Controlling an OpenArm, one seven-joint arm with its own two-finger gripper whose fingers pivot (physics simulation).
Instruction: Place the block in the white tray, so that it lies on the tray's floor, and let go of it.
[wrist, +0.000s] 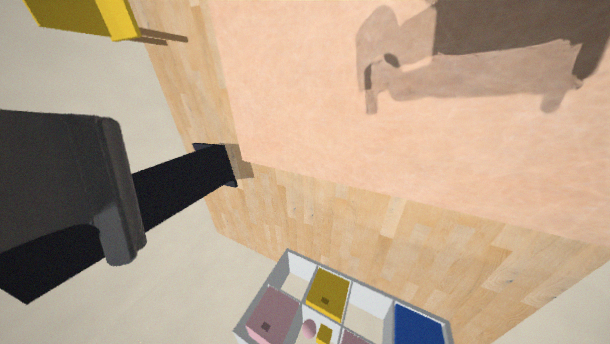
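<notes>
One dark grey finger of my gripper (121, 240) shows at the left of the wrist view, and the other finger is outside the frame. The gripper is open. A shadow with two separate finger shapes lies on the peach surface (310, 105). The block and the white tray do not show in this view, so where my gripper is relative to them cannot be told.
The wooden table top (345, 202) borders the peach surface. A black post (185, 185) reaches the table's left edge. A yellow piece of furniture (77, 15) is at the top left. A grey-white compartment shelf (367, 296) with coloured boxes stands at the bottom.
</notes>
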